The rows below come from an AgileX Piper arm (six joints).
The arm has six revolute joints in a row. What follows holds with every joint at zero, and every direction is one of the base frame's. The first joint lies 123 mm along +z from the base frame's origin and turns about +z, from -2.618 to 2.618 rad. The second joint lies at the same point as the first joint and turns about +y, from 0 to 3.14 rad. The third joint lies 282.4 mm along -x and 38.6 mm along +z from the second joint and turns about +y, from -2.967 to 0 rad. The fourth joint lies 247.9 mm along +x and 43.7 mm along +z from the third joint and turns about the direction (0.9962, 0, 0.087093), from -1.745 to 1.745 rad. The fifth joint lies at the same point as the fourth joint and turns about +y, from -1.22 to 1.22 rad. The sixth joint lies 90.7 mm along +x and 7.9 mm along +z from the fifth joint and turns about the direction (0.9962, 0, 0.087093), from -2.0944 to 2.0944 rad. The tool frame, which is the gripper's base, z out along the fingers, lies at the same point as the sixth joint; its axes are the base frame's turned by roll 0, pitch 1.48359 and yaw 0 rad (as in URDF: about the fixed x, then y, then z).
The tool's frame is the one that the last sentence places.
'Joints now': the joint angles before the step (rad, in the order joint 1, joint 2, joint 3, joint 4, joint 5, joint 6). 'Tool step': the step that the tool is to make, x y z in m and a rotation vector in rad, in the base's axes. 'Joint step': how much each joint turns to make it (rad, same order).
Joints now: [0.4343 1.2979 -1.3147 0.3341 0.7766 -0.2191]
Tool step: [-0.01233 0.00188 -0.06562 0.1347 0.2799 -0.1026]
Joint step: [0.0000 -0.0213 0.2505 0.1546 -0.0680 0.1170]
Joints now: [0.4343 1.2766 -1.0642 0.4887 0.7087 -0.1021]
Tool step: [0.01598 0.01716 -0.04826 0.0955 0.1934 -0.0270]
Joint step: [0.0000 0.1270 0.0707 0.2235 -0.0449 -0.0695]
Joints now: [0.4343 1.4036 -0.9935 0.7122 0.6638 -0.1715]
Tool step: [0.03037 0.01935 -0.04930 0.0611 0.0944 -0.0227]
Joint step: [0.0000 0.1922 0.0027 0.2524 -0.0770 -0.1921]
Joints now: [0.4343 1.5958 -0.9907 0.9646 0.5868 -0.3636]
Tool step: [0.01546 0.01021 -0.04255 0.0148 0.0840 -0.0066]
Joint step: [0.0000 0.1440 -0.0001 0.1590 -0.0185 -0.1370]
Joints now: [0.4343 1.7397 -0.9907 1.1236 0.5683 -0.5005]
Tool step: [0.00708 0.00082 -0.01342 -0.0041 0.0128 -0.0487]
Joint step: [0.0000 0.0429 0.0000 0.0517 -0.0456 -0.0230]
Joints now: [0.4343 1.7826 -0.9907 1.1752 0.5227 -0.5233]
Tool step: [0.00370 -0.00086 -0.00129 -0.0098 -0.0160 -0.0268]
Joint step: [0.0000 0.0061 -0.0033 0.0064 -0.0332 -0.0010]
